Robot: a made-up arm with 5 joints.
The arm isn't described. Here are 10 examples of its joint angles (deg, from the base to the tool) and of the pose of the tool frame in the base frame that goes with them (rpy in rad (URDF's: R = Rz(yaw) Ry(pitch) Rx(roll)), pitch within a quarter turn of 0, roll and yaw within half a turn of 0; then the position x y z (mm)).
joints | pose
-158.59 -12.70 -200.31 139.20 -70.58 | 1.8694 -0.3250 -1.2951 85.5 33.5 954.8
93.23 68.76 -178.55 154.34 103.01 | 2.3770 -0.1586 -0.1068 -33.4 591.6 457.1
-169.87 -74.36 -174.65 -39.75 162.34 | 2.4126 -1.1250 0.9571 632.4 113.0 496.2
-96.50 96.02 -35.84 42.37 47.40 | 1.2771 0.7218 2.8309 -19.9 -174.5 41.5
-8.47 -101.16 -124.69 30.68 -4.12 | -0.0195 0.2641 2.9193 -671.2 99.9 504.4
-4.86 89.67 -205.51 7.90 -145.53 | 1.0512 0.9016 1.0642 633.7 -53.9 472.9
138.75 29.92 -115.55 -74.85 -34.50 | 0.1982 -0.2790 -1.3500 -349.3 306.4 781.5
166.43 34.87 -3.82 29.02 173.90 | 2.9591 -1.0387 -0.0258 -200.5 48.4 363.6
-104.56 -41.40 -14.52 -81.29 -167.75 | 0.1939 0.7260 -1.5373 2.8 10.9 718.6
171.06 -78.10 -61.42 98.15 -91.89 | 2.4198 0.0218 -1.7021 210.0 -33.0 685.2
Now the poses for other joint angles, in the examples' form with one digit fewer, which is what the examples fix.
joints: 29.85 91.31 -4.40 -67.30 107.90
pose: 2.815 -0.103 -1.345 206 118 119
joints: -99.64 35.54 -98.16 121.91 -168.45
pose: -2.816 -1.002 1.022 -82 -480 510
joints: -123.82 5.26 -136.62 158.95 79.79
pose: 2.667 0.082 2.710 -144 -215 849
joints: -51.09 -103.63 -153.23 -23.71 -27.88
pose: -1.950 1.053 0.345 -438 543 262
